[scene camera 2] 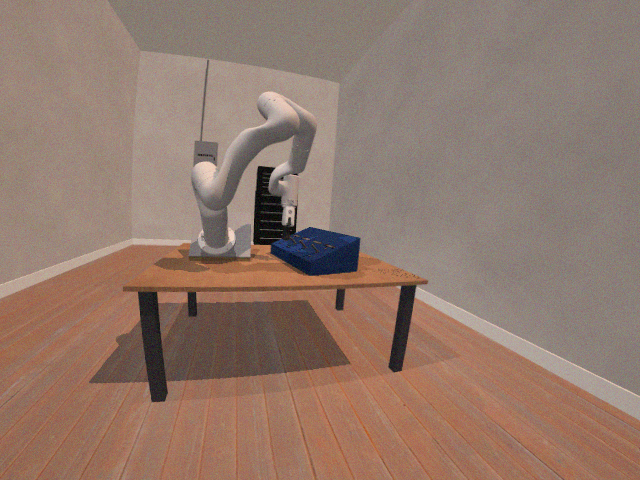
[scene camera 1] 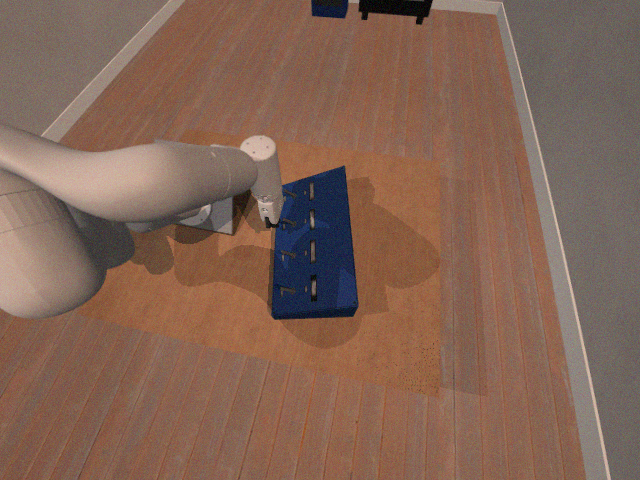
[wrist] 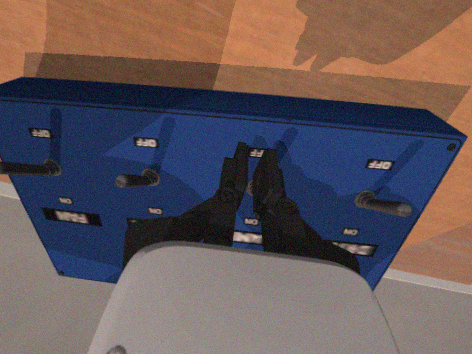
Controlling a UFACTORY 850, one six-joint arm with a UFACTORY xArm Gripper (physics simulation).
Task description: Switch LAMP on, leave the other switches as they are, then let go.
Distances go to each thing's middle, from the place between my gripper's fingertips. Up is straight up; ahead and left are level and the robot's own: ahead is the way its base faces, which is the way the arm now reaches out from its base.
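You'd find the blue switch panel point(scene camera 1: 321, 272) 30 mm below my hand, 140 mm ahead of it and 10 mm to the right of it.
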